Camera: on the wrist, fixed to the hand. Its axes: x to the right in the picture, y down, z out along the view.
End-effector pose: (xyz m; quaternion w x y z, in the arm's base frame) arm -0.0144 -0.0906 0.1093 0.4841 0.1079 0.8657 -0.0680
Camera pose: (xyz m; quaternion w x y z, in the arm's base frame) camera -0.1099 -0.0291 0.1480 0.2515 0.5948 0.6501 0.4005
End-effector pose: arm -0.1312 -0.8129 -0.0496 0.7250 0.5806 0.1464 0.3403
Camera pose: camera -0.1941 -0.7108 -0.0444 0.3490 0.3591 -0.1884 0.8448
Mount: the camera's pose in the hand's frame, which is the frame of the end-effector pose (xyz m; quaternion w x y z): 0.0230 0.0349 -0.1125 0.7215 -0.1301 0.1806 0.6557
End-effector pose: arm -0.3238 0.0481 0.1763 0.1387 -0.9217 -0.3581 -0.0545
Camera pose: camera -0.2834 0.0052 0.2808 0.0806 -0.9080 0.3781 -0.1614
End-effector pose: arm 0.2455 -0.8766 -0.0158 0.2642 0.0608 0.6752 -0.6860
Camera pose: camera 0.2106 -0.7734 -0.0662 0.5264 0.5761 0.5842 -0.2229
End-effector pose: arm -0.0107 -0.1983 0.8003 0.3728 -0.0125 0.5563 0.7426
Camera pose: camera -0.0917 -0.2835 0.7760 0.3200 -0.1731 -0.3803 -0.8503
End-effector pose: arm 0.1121 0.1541 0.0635 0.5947 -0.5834 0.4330 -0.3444
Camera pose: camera 0.0146 0.0914 0.0325 0.5008 -0.1522 0.8471 0.0924
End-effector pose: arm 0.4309 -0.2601 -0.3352 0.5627 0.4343 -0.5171 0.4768
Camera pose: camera 0.4156 -0.1418 -0.3223 0.2432 -0.1850 -0.6183 0.7241
